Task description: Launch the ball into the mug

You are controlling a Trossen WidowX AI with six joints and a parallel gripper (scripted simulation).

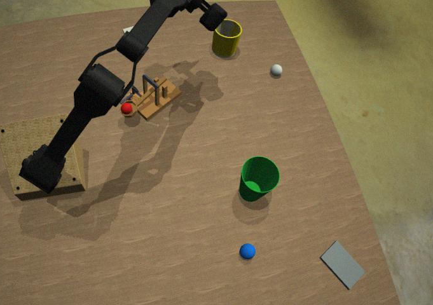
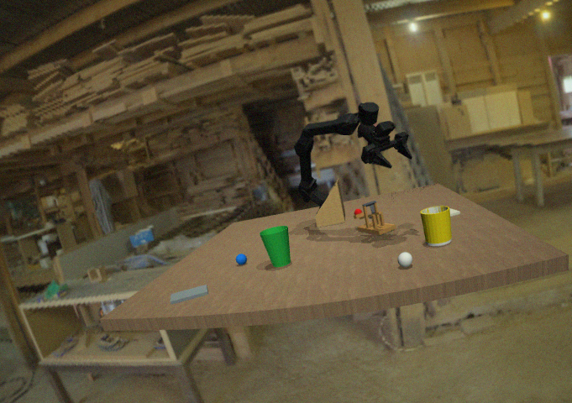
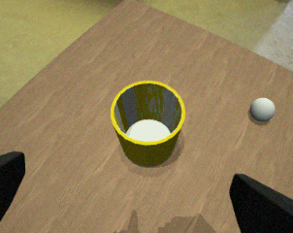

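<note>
Right now the red ball is 220 mm behind my gripper tip, 200 mm to the right of it and 190 mm below it. Round my gripper tip: wooden catapult (200 mm below, 180 mm behind, 150 mm to the right); white ball (250 mm ahead, 230 mm below, 40 mm to the right); yellow mug (220 mm below, 90 mm ahead, 70 mm to the left).
</note>
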